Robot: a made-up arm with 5 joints. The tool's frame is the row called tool.
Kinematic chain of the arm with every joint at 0, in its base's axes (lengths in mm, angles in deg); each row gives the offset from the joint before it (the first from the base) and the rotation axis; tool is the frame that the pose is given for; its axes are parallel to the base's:
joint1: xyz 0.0 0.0 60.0 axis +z
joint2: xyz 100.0 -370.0 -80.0 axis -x
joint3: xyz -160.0 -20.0 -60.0 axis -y
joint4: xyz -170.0 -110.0 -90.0 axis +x
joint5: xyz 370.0 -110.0 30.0 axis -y
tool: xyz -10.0 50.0 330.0
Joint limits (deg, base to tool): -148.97..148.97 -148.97..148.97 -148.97..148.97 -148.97..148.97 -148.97..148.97
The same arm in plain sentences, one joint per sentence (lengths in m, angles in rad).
The arm has five revolute joints in a row. What follows holds with every joint at zero, and every direction is one of the base frame's. Joint 1 lies 0.06 m along +z from the base frame's origin and turns about +z, from -2.6 to 2.6 rad. Joint 2 lies 0.1 m along +x and 0.37 m along -y and 0.08 m along -z from joint 1 and turns about -x, from -2.6 to 2.6 rad. Joint 3 lies 0.16 m along -x and 0.02 m along -y and 0.06 m along -z from joint 2 and turns about -y, from -2.6 to 2.6 rad. Joint 4 lies 0.17 m along -x and 0.11 m along -y and 0.09 m along -z from joint 3 and turns about +x, from -2.6 to 2.6 rad. Joint 5 lies 0.37 m along +x and 0.11 m along -y and 0.03 m along +z from joint 4 and turns about -y, from -2.6 to 2.6 rad. The tool frame, which is the frame that the pose is given for, lies 0.01 m along -x and 0.05 m along +y and 0.33 m along +z from joint 5; its axes are parallel to the base frame's.
